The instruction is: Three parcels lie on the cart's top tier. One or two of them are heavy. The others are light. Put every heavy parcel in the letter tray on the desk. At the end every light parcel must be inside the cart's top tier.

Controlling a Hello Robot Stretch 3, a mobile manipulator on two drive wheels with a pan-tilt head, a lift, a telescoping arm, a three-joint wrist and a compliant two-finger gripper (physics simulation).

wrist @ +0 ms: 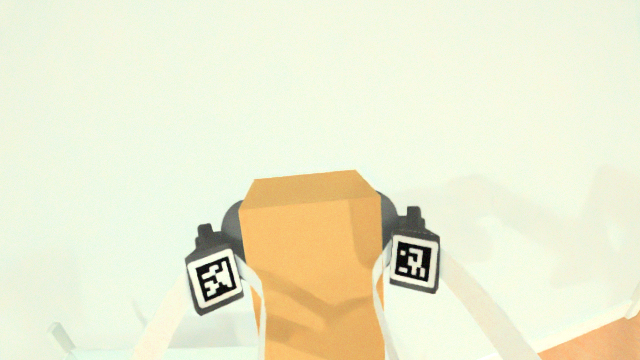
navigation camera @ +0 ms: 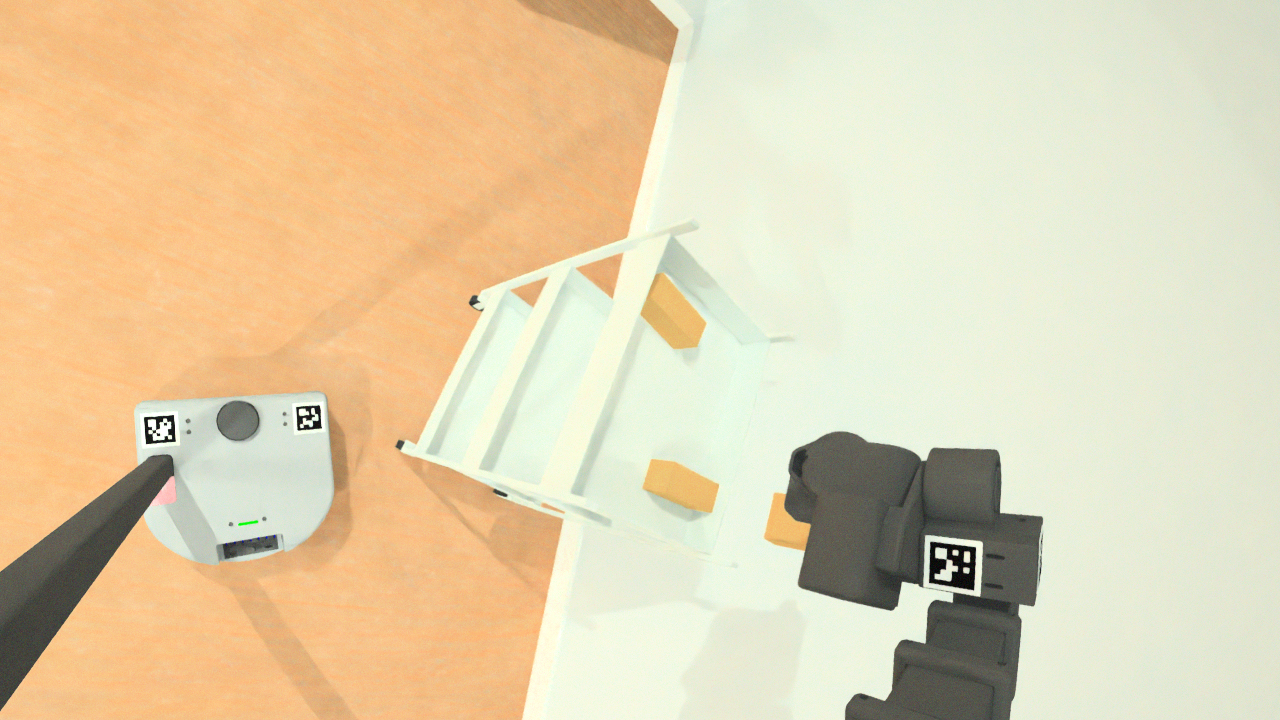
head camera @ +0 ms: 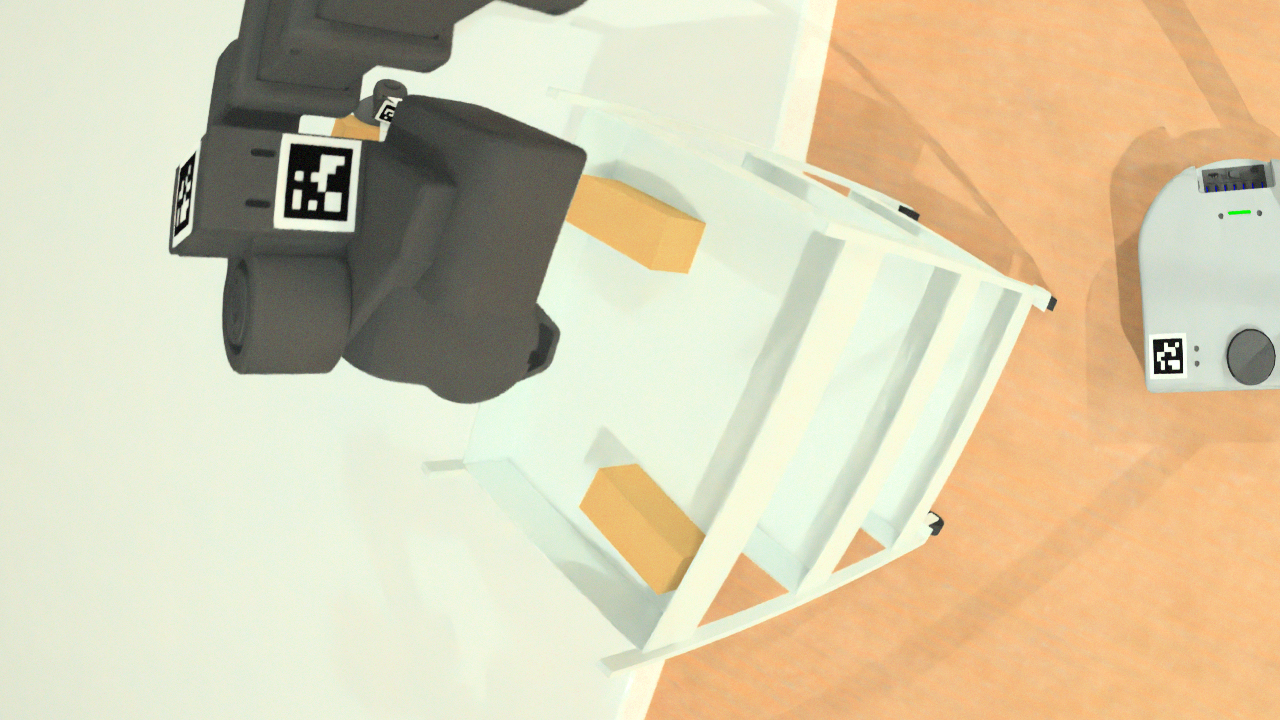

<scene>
I see my gripper (head camera: 361, 153) and a white cart (head camera: 820, 369).
My gripper also shows in the wrist view (wrist: 309, 222). The white cart is seen too in the navigation camera view (navigation camera: 566, 403).
</scene>
